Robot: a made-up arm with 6 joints.
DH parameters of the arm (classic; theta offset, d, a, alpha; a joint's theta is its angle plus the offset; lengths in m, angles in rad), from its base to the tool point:
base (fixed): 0.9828 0 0.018 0
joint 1: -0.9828 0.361 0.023 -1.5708
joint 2: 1.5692 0 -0.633 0
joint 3: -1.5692 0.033 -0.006 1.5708
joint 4: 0 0.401 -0.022 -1.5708
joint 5: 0 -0.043 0.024 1.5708
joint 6: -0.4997 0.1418 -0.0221 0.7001
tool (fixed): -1.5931 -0.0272 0 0
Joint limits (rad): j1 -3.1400..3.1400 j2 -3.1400..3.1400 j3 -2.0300..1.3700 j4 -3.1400..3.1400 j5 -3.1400..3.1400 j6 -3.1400..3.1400
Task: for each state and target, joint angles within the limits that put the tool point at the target. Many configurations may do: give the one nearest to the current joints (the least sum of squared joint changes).
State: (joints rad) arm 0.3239 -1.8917 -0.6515 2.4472 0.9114 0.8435
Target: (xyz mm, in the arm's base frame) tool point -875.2 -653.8 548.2
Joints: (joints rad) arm 0.7137 -1.3585 -0.1090 2.4050 0.3958 0.9035
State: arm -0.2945 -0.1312 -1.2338 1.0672 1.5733 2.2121
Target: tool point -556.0 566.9 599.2
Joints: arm -0.6504 -0.7931 -1.5356 1.1526 1.5068 2.1881
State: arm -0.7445 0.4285 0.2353 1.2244 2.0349 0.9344
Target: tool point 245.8 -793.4 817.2
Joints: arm -1.3972 0.8354 0.4648 1.1338 2.1197 0.9541
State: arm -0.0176 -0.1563 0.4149 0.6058 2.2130 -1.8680
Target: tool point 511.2 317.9 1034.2
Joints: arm 0.4781 0.4511 0.5586 0.6662 2.0717 -1.8555
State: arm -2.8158 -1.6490 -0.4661 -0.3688 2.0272 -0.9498
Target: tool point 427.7 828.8 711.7
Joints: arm -2.0666 -1.1937 -0.2629 -0.3785 1.6055 -0.8776
